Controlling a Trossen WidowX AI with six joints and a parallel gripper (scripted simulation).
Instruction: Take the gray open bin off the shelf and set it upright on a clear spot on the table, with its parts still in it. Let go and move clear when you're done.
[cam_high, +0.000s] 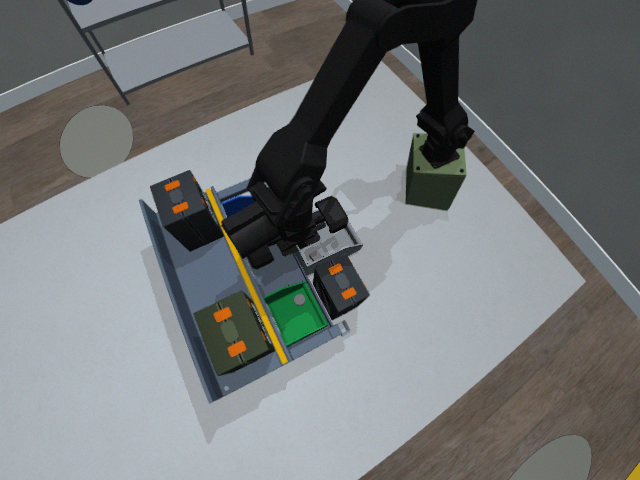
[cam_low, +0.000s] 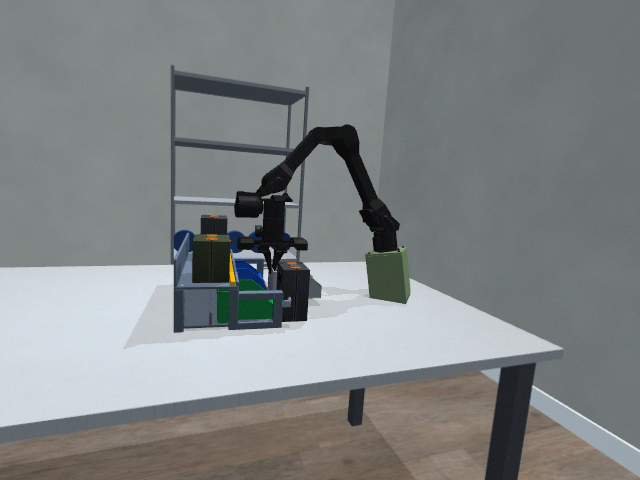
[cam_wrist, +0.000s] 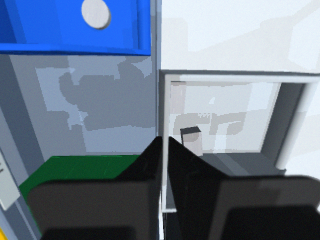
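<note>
Now: hand 6 cm past the gray open bin and 5 cm above it. Also, from my hand: yellow rail: 11 cm ahead, 1 cm to the left, 1 cm below; blue bin: 9 cm ahead, 11 cm to the right, 7 cm below; green bin: 7 cm ahead, 12 cm to the left, 7 cm below.
</note>
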